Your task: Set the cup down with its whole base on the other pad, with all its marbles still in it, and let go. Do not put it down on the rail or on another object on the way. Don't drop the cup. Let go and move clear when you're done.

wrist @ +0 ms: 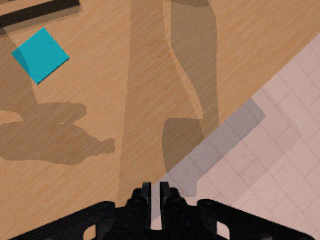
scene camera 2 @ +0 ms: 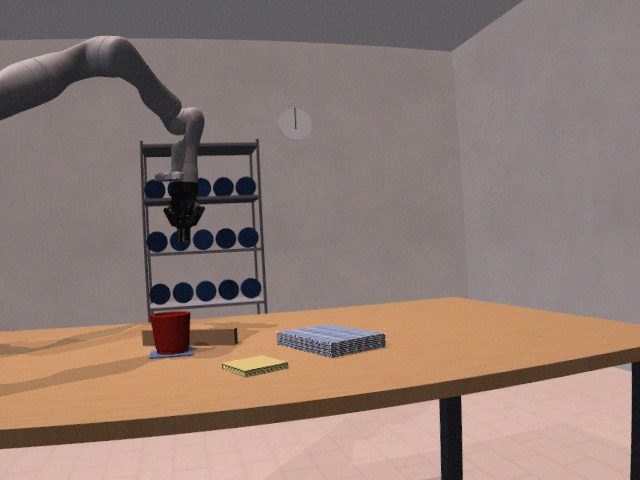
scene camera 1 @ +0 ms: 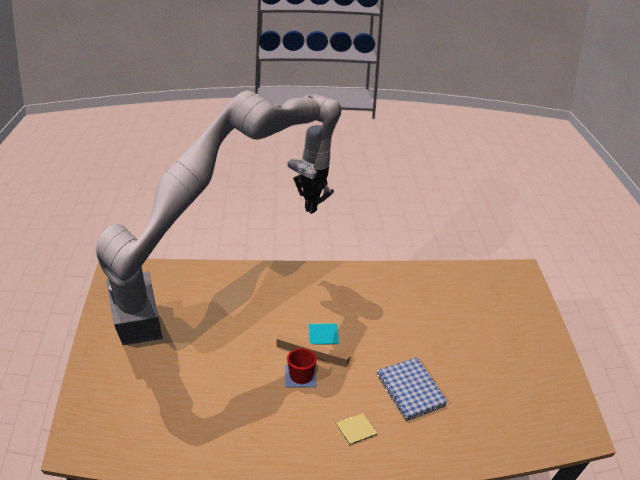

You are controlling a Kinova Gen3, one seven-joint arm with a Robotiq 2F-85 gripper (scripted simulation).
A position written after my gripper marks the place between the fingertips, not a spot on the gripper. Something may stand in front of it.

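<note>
There's my gripper [scene camera 2: 183, 242] [wrist: 155, 193] [scene camera 1: 310, 211], and there's a red cup [scene camera 2: 171, 334] [scene camera 1: 301, 357], though in the wrist view the red cup is out of frame. I can also see a flat yellow block [scene camera 2: 257, 365] [scene camera 1: 355, 429]; the flat yellow block is out of frame in the wrist view too. And there's a wooden rail [scene camera 2: 198, 336].
</note>
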